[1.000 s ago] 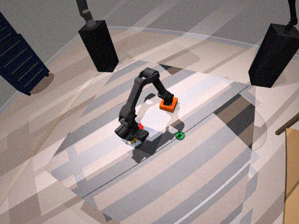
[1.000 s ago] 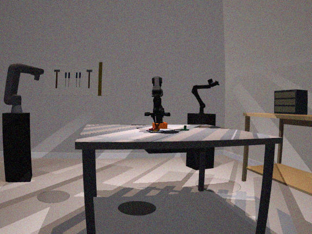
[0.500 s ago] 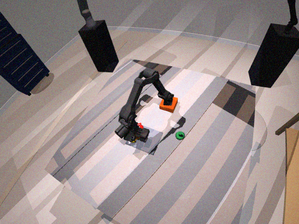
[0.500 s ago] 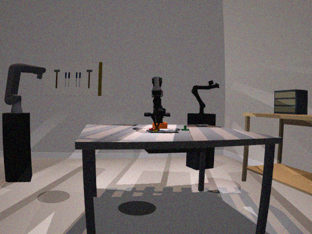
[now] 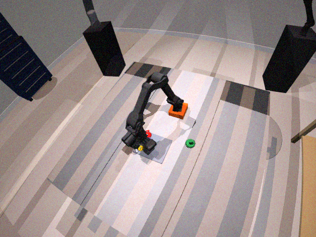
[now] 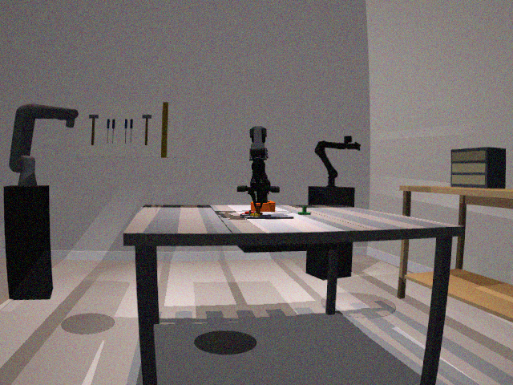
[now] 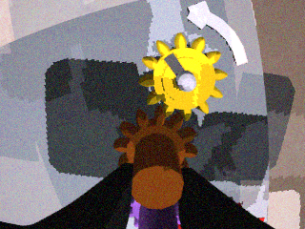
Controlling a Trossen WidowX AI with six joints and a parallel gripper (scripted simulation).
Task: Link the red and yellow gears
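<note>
Now: the orange gear 10 mm below my gripper tip. Round my gripper tip: purple gear (30 mm behind, 20 mm below, 10 mm to the left); green gear (280 mm to the left, 70 mm behind, 20 mm below); yellow gear (30 mm to the right, 30 mm ahead, 20 mm below).
</note>
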